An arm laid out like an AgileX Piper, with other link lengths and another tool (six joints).
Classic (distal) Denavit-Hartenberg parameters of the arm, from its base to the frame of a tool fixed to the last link. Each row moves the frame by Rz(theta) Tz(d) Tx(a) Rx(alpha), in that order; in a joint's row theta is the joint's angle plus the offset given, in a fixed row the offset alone. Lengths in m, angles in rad.
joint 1: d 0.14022, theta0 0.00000, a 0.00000, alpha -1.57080
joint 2: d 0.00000, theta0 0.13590, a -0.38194, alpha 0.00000
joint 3: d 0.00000, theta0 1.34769, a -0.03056, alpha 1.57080
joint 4: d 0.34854, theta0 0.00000, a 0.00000, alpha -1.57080
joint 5: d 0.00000, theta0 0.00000, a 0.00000, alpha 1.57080
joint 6: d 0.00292, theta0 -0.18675, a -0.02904, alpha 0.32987
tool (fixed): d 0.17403, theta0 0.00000, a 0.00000, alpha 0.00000
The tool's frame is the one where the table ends.
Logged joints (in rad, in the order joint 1, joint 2, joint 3, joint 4, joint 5, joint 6), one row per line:
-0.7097, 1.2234, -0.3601, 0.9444, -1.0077, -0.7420
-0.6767, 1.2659, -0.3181, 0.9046, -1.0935, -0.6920
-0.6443, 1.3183, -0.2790, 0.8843, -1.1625, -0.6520
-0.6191, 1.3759, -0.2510, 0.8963, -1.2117, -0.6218
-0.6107, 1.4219, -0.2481, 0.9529, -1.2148, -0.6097
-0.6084, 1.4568, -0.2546, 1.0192, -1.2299, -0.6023
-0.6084, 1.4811, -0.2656, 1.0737, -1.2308, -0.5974
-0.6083, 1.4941, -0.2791, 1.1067, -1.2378, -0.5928
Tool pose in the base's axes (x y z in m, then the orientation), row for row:
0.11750, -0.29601, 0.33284, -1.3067, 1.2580, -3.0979
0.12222, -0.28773, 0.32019, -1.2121, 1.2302, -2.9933
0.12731, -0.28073, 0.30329, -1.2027, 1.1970, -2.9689
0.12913, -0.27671, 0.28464, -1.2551, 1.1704, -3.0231
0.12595, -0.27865, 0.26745, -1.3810, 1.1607, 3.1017
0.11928, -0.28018, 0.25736, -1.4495, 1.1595, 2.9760
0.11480, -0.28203, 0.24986, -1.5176, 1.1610, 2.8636
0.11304, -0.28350, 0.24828, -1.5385, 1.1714, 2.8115
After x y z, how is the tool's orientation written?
As angles about the fixed x, y, z axes (roll, pitch, yaw), in radians.
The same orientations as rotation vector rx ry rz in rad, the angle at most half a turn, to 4 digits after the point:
1.1699, 1.2860, -1.6257
1.1211, 1.2759, -1.6491
1.0808, 1.2937, -1.6658
1.0740, 1.3255, -1.6840
1.1297, 1.3666, -1.6989
1.2007, 1.3702, -1.7279
1.2644, 1.3732, -1.7430
1.3051, 1.3575, -1.7520

